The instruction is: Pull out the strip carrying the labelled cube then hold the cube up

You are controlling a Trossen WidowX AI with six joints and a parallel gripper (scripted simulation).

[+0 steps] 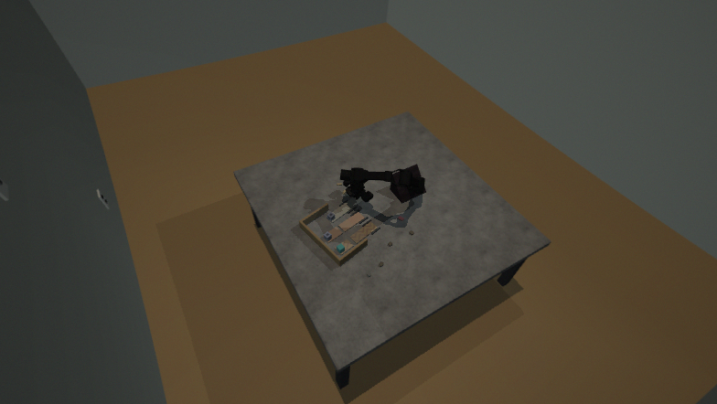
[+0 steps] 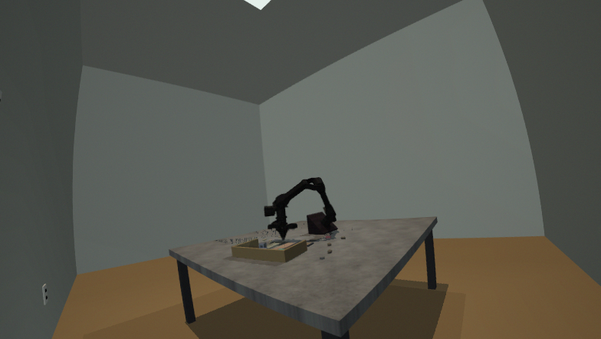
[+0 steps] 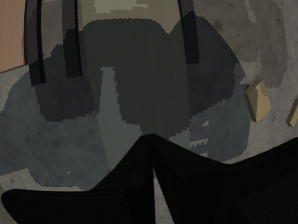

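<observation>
Now: gripper tip 90 mm short of the pale strip and 30 mm to the right of it. From my gripper tip the other things lie so: red bit (220 mm to the left, 170 mm behind).
</observation>
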